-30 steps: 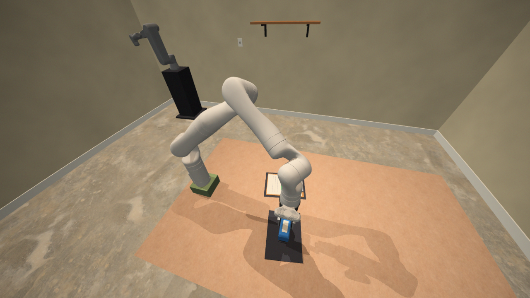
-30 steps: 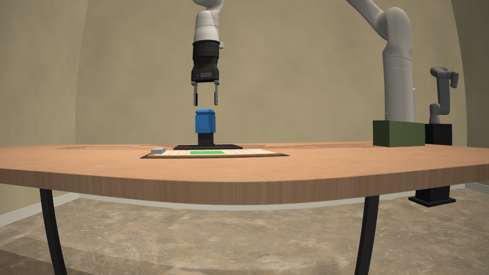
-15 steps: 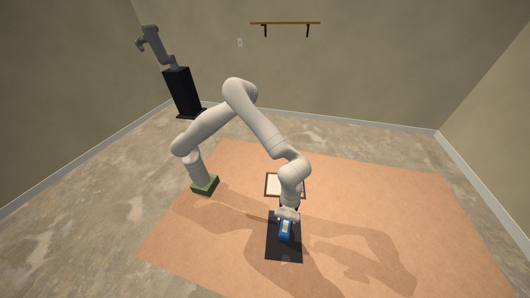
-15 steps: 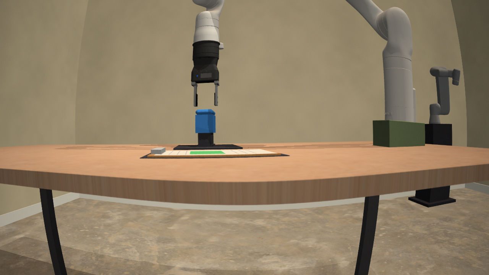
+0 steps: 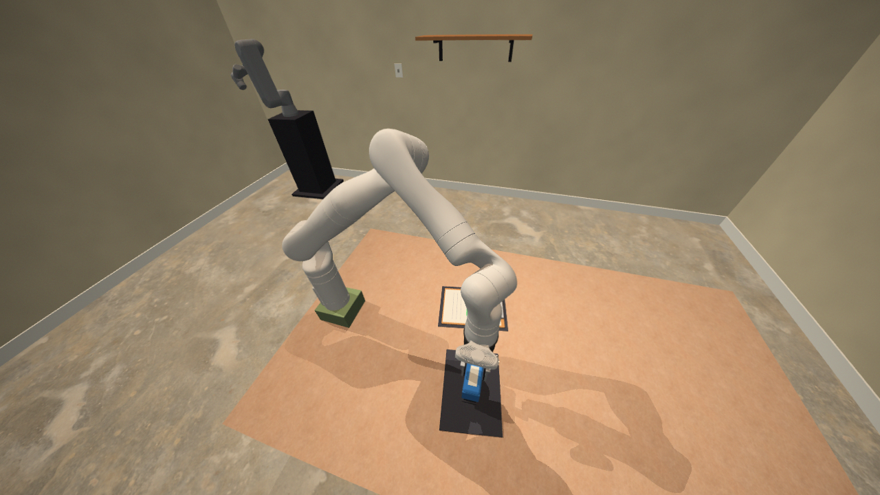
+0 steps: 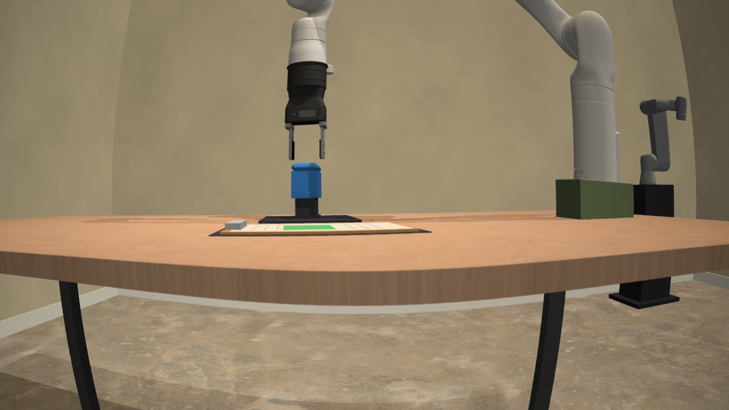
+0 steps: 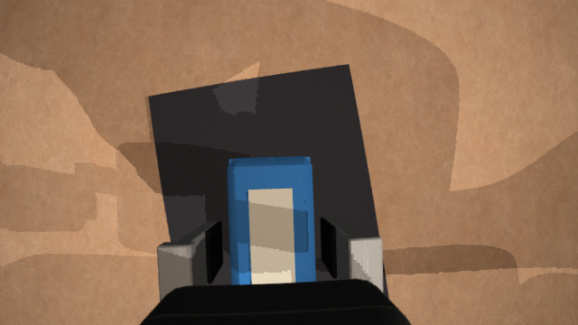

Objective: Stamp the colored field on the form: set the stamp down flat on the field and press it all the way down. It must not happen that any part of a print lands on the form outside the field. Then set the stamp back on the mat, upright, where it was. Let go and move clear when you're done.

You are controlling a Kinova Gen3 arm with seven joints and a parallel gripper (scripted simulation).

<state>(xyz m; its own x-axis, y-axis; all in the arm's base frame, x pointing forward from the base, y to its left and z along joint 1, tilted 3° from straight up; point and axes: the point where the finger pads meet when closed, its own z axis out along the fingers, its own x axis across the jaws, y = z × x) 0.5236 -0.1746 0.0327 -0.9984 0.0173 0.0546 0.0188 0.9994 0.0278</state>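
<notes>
My gripper is now 8 cm above the blue stamp. From my hand the other things lie so: form: 29 cm to the left, 13 cm below, 2 cm behind; then dark mat: 13 cm below; then black base: 11 cm below.
</notes>
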